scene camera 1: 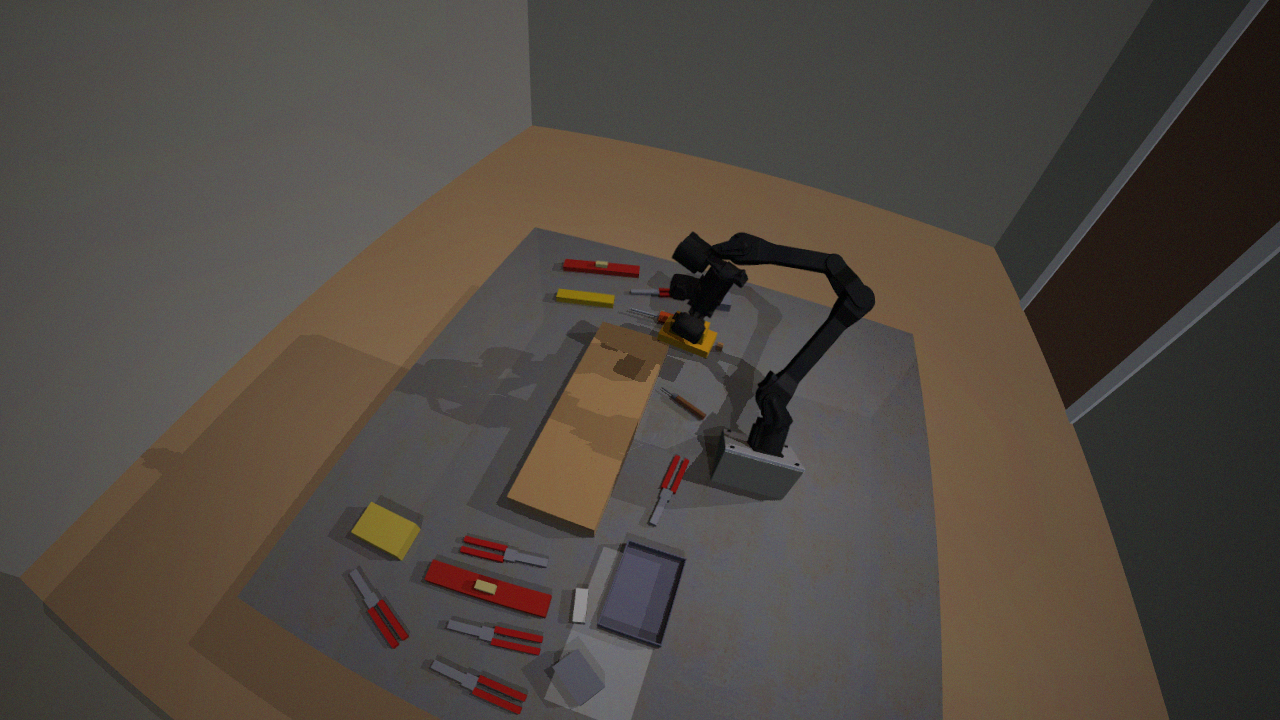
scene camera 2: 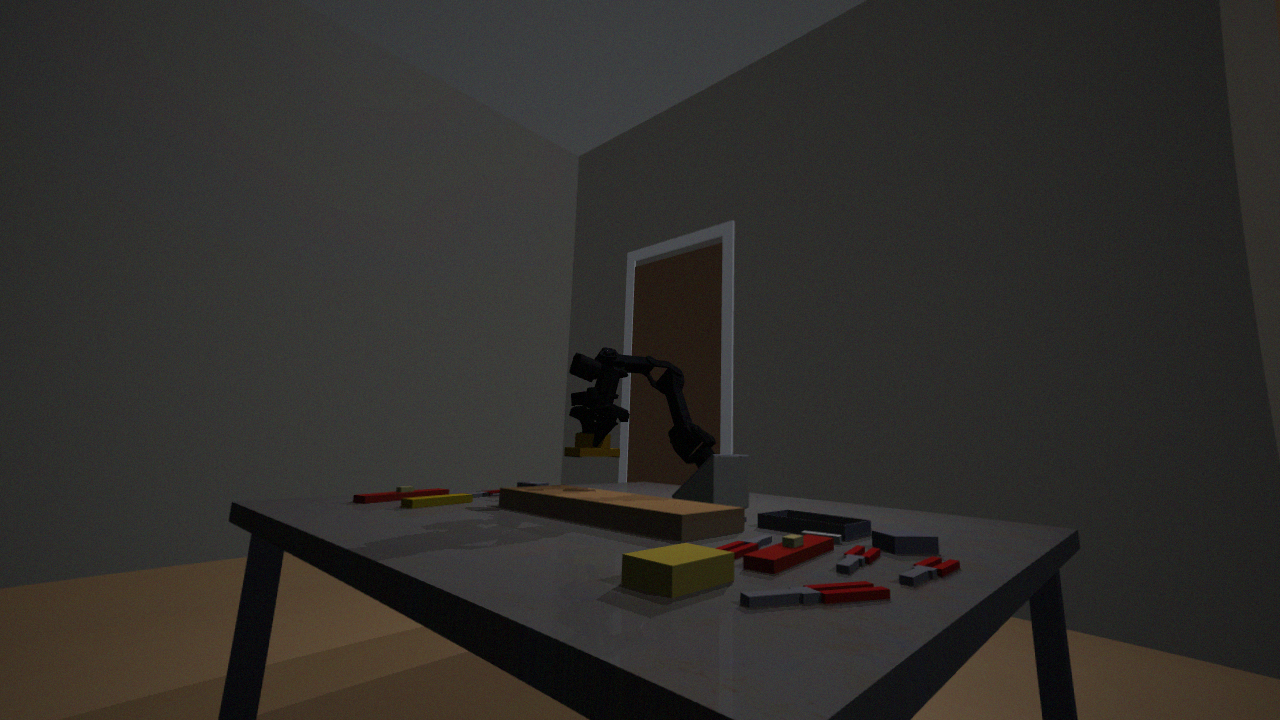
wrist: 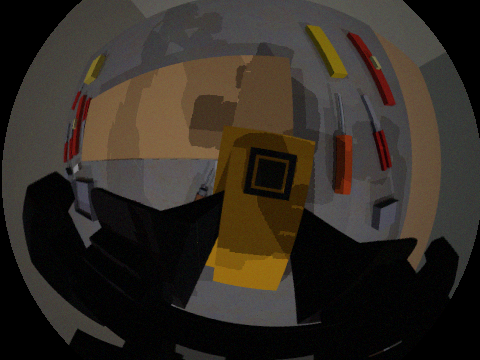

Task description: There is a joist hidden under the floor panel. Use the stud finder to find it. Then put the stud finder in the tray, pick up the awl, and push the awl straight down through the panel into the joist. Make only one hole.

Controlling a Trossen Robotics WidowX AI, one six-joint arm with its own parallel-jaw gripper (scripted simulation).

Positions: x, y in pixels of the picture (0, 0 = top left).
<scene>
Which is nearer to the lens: the yellow stud finder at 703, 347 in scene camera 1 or the yellow bar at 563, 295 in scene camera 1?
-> The yellow stud finder.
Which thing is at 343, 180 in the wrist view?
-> An orange-handled tool.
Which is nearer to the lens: the yellow block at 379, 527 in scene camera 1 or the red level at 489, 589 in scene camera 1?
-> The red level.
</scene>
